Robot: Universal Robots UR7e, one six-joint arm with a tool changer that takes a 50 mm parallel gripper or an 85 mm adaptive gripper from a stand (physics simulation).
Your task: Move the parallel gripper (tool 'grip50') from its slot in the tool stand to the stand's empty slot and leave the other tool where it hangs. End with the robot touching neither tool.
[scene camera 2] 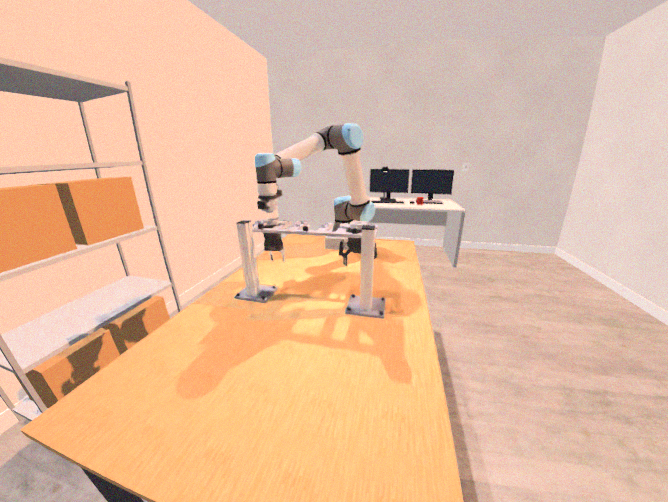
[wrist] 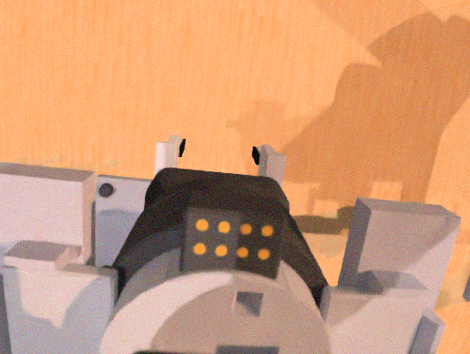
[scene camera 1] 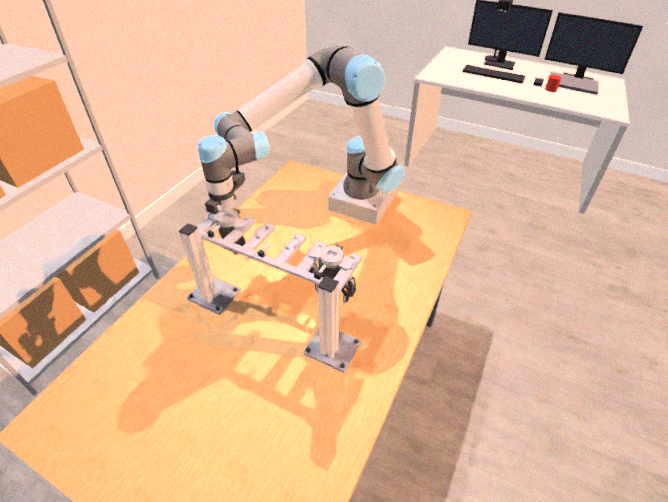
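Pixels of known places: arm's base, origin of the base link: [scene camera 1: 361, 188].
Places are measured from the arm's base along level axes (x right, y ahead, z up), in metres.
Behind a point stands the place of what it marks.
Note:
The parallel gripper [scene camera 2: 277, 258] [wrist: 218, 151] hangs upright in the left slot of the tool stand [scene camera 1: 327, 318] @[x -0.103, y 0.777, z 0.121 m] [scene camera 2: 366, 269] @[x -0.097, y 0.767, z 0.090 m] [wrist: 410, 235] @[x 0.224, y 0.543, z 0.201 m]. Its two fingers stand apart, open, with no object between them. The arm's wrist [scene camera 1: 220, 187] @[x 0.264, y 0.601, z 0.349 m] [scene camera 2: 267, 188] @[x 0.273, y 0.606, z 0.346 m] is directly above its round plate [wrist: 190, 320] @[x 0.288, y 0.551, z 0.219 m], very close; whether the two are locked together cannot be told. The other tool [scene camera 1: 332, 256] @[x -0.072, y 0.631, z 0.207 m] [scene camera 2: 353, 247] @[x -0.053, y 0.651, z 0.128 m], with dark fingers, hangs in the right slot. The empty slot lies between them, beside a bare prong [scene camera 1: 292, 248] @[x 0.048, y 0.629, z 0.201 m] of the stand.
The stand's left post [scene camera 1: 199, 267] @[x 0.337, y 0.696, z 0.100 m] [scene camera 2: 247, 259] @[x 0.348, y 0.697, z 0.092 m] is close to the wrist. The robot base [scene camera 1: 360, 200] @[x -0.017, y 0.080, z -0.004 m] is at the table's far end. A shelf rack [scene camera 1: 102, 153] [scene camera 2: 144, 183] with orange boxes stands left, and a white desk [scene camera 1: 464, 91] [scene camera 2: 455, 215] with monitors stands behind.

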